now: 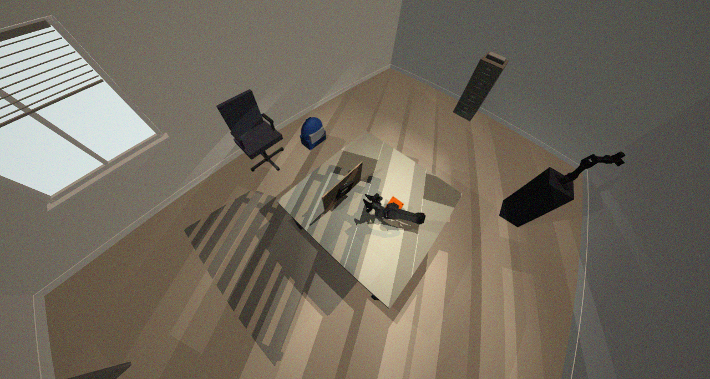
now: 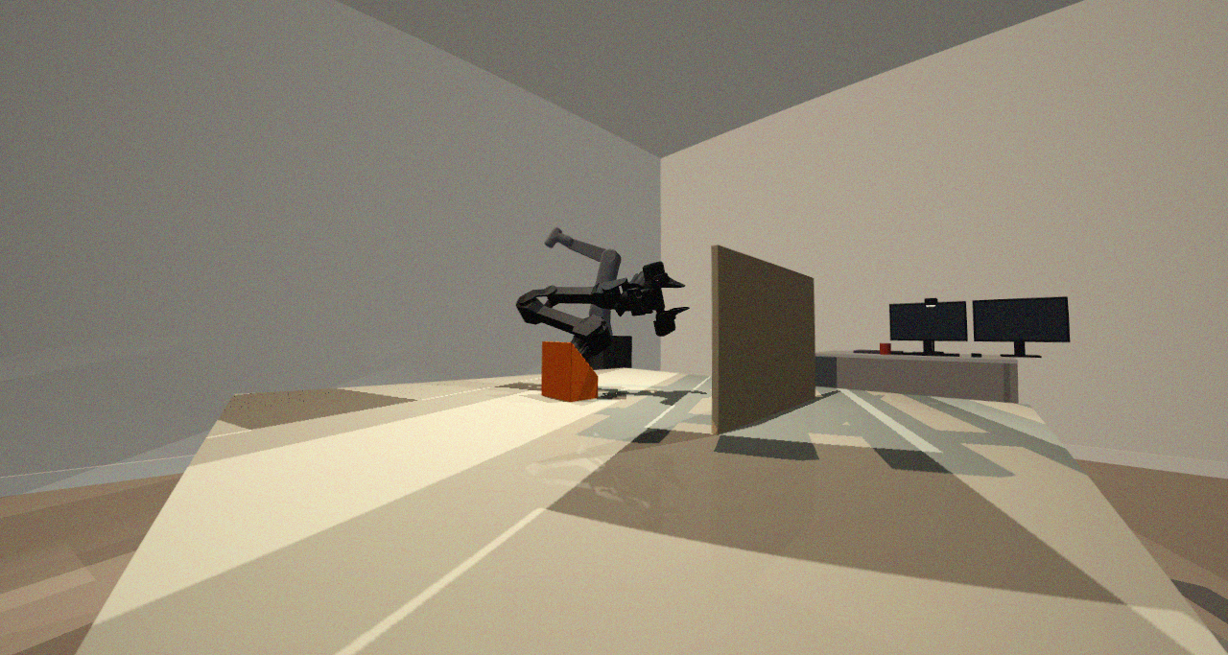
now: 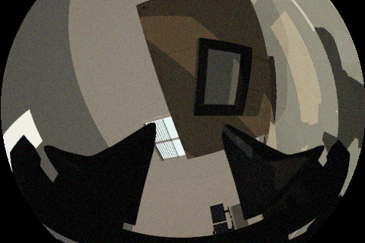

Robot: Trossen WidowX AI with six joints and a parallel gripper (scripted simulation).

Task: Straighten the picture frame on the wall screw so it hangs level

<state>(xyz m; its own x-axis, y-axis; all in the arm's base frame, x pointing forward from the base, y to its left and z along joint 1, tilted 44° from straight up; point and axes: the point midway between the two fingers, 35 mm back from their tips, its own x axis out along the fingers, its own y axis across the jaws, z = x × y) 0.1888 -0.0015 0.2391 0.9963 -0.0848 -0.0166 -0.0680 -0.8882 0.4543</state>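
Now: gripper tip 200 mm short of the black picture frame and 90 mm above it. Round my gripper tip: brown wall board 210 mm ahead, 100 mm below, 10 mm to the right.
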